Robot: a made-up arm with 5 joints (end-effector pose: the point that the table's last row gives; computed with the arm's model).
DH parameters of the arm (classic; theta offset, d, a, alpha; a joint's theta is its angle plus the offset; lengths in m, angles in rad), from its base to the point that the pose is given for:
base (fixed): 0.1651 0 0.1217 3.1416
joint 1: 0.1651 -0.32 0 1.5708
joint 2: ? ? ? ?
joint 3: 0.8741 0 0.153 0
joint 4: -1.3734 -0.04 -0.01 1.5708
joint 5: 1.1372 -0.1 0 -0.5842
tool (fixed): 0.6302 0 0 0
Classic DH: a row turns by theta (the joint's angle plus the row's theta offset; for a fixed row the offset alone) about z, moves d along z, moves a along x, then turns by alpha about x.
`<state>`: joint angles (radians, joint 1 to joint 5).
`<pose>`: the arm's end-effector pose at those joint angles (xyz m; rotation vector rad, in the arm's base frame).
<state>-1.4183 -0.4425 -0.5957 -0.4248 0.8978</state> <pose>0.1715 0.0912 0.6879 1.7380 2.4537 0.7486</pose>
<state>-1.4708 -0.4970 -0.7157 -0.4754 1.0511</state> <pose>0.1621 0.0389 0.6968 -1.8501 -2.2682 -1.0384</pose>
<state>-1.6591 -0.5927 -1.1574 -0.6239 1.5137</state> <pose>0.1716 -0.1089 0.6637 -1.8258 -1.3609 -1.3472</pose>
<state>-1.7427 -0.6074 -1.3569 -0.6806 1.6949</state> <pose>0.1906 -0.1524 0.6281 -1.7522 -1.0327 -1.2670</pose>
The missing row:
joint 2: -1.0714 0 0.1253 0
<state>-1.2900 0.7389 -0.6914 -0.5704 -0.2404</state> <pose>0.2586 0.3561 0.4250 -0.5610 -2.5850 0.7143</pose>
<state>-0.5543 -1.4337 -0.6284 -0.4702 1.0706</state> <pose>-0.0921 -0.1584 0.5780 2.1301 0.7121 1.9922</pose>
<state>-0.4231 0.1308 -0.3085 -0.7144 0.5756</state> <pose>0.3980 0.1013 0.5488 2.4987 1.8006 -0.1738</pose>
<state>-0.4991 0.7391 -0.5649 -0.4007 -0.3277</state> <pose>0.4650 0.1625 0.3771 -1.3030 -1.8639 0.6897</pose>
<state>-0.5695 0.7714 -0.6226 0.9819 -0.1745</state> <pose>0.3994 0.1513 0.2697 -0.8796 -0.7545 1.8876</pose>
